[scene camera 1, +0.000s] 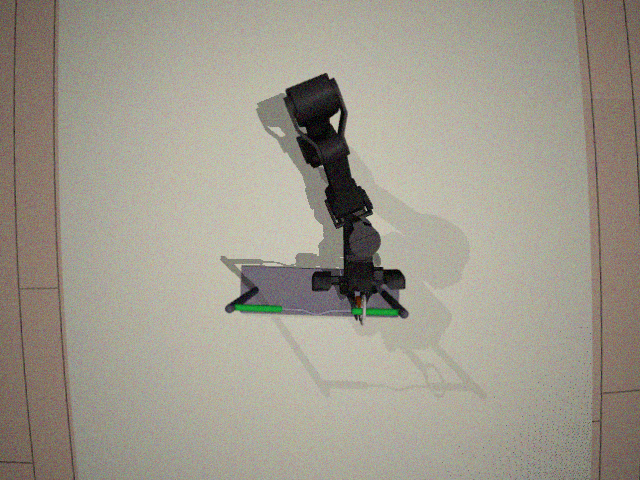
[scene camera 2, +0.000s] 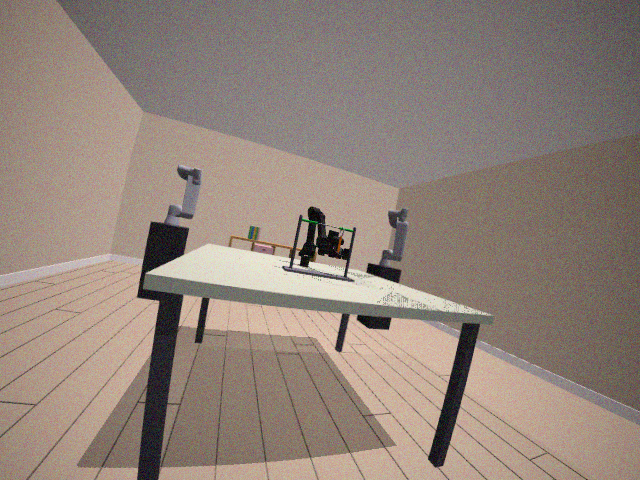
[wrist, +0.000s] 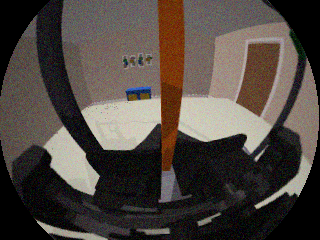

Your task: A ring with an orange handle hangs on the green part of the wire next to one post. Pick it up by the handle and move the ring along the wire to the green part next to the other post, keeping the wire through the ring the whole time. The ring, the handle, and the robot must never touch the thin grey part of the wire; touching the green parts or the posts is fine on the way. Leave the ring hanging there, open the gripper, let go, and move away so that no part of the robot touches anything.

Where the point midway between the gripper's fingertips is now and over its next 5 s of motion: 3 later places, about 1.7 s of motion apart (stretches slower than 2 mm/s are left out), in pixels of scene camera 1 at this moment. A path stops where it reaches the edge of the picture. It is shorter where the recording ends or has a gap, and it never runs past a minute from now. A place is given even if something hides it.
The gripper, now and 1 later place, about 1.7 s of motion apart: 358,319; 358,297
